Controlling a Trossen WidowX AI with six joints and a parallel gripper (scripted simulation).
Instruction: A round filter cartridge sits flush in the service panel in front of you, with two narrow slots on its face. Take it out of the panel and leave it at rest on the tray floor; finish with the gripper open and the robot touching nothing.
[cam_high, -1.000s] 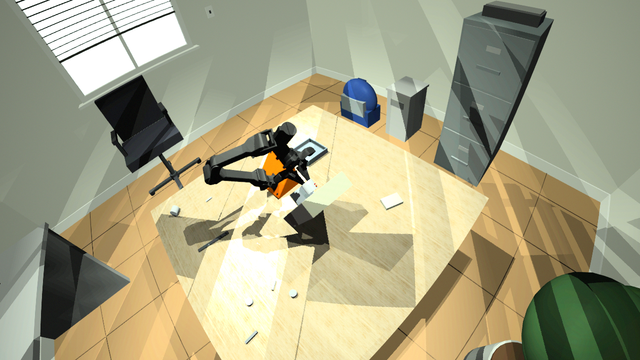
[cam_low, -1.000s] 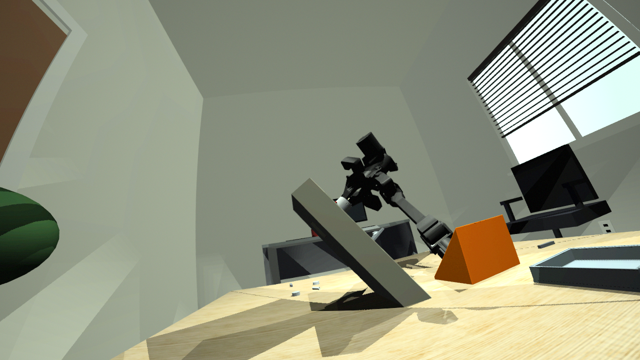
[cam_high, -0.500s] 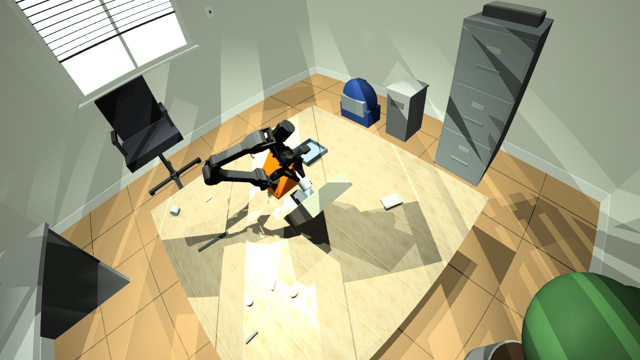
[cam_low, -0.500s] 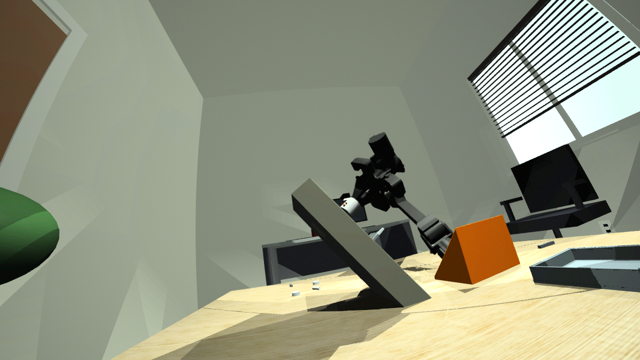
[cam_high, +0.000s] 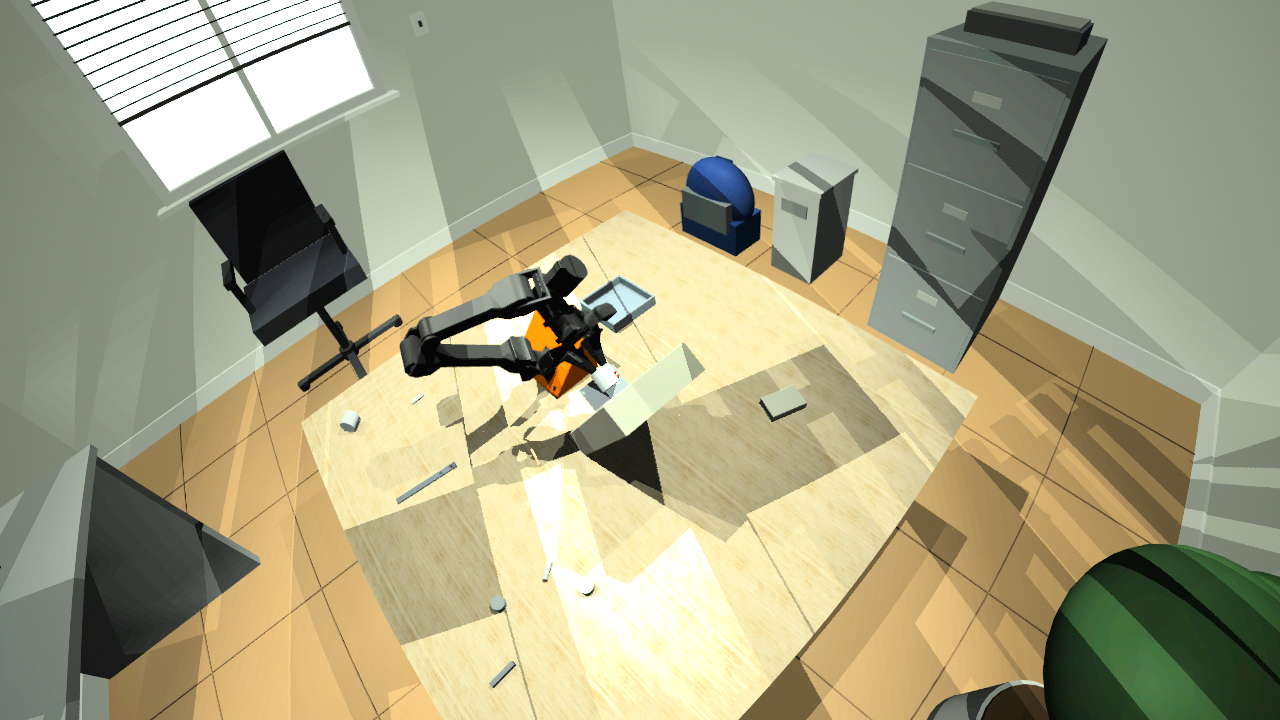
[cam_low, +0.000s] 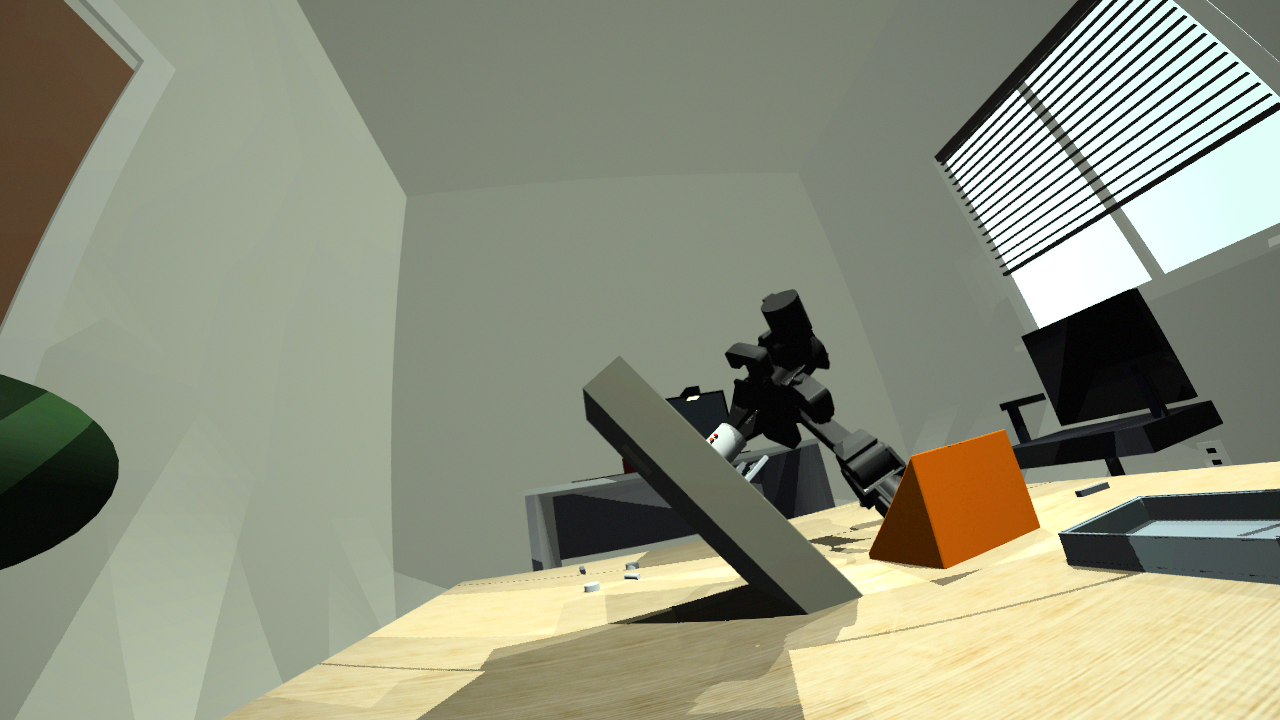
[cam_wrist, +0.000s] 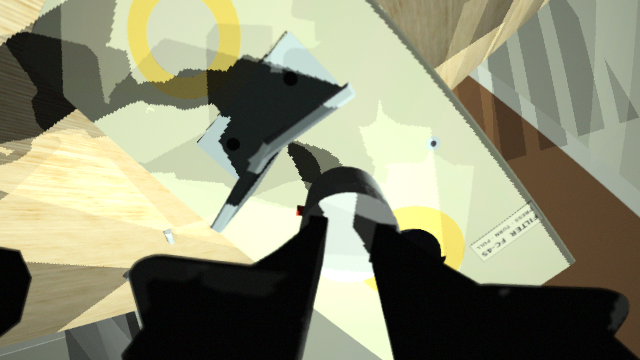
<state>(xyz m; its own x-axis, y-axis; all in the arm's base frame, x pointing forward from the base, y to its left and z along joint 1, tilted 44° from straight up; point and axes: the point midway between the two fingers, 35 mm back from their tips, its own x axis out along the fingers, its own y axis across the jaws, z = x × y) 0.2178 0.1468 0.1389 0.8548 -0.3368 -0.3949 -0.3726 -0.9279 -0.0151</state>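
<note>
Now: gripper tip 10 mm short of the round filter cartridge and 10 mm above it. Round my gripper tip: flat white block (320 mm to the left, 210 mm ahead, 200 mm below); then pale service panel (50 mm below, 50 mm ahead); then grey-blue tray (340 mm behind, 270 mm to the left, 200 mm below).
</note>
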